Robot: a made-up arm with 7 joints. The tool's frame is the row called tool.
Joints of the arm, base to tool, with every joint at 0 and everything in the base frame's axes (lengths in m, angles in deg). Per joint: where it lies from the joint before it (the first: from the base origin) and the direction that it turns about. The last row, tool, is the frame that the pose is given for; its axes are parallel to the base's.
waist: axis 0 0.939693 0.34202 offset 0 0 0
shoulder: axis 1 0 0 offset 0 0 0
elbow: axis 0 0 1 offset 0 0 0
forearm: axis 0 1 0 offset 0.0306 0 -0.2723
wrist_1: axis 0 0 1 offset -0.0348 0 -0.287
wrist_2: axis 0 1 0 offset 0 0 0
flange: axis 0 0 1 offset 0 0 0
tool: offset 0 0 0
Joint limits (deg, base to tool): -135..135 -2.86..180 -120..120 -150..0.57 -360..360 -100..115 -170..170
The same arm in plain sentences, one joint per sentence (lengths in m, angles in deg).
The arm has seven revolute joints in a row. What follows holds with every joint at zero, and every direction is one of the base frame's.
The first joint sits at the same point as the base frame's origin and turns about the direction (0, 0.9397, 0.342), from -135.00 to 135.00 deg.
The second joint sits at the same point as the first joint and turns about +x, from -2.86 to 180.00 deg.
The third joint sits at the same point as the second joint and turns about +z, from -120.00 to 120.00 deg.
The fourth joint sits 0.0306 m along +x and 0.2723 m along -z from the third joint and turns about +y, from -150.00 to 0.57 deg.
The fifth joint sits 0.0348 m along -x and 0.2870 m along -z from the fourth joint and turns about +z, from -360.00 to 360.00 deg.
The sixth joint sits at the same point as the fifth joint and turns about +y, from -100.00 to 115.00 deg.
The seventh joint sits at the same point as the sixth joint and turns about +z, from -170.00 to 170.00 deg.
The tool frame, which is the frame that the pose is given for, sits at the same point as the seventh joint; its axes are parallel to the base frame's.

